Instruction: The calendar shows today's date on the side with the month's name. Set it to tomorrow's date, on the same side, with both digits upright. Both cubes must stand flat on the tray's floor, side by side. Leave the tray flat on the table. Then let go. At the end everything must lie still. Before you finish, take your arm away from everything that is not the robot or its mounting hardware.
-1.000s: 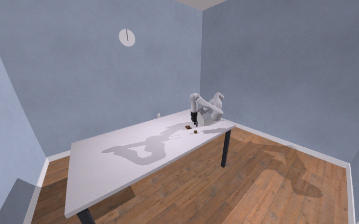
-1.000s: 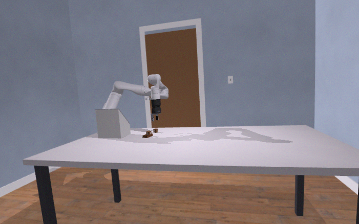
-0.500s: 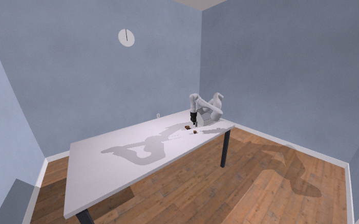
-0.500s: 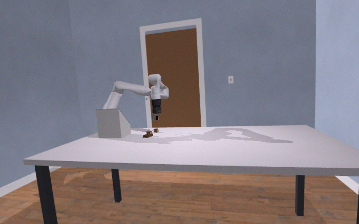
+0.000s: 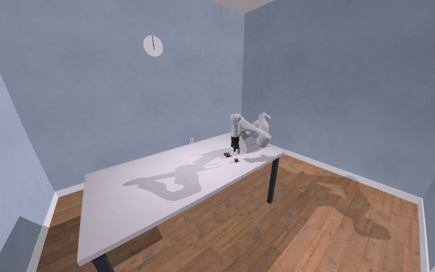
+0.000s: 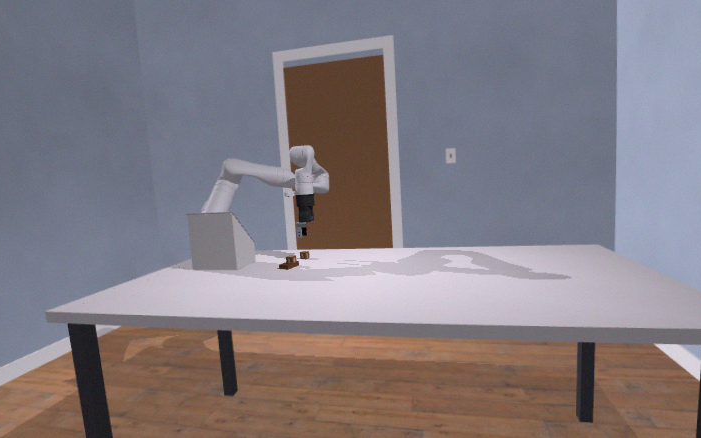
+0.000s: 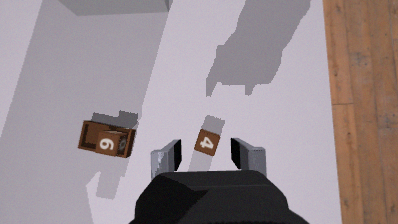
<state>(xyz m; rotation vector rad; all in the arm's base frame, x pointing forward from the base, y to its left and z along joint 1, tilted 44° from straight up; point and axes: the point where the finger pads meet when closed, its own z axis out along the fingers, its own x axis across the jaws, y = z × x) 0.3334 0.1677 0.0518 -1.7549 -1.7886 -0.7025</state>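
My gripper is now 100 mm above the brown cube.
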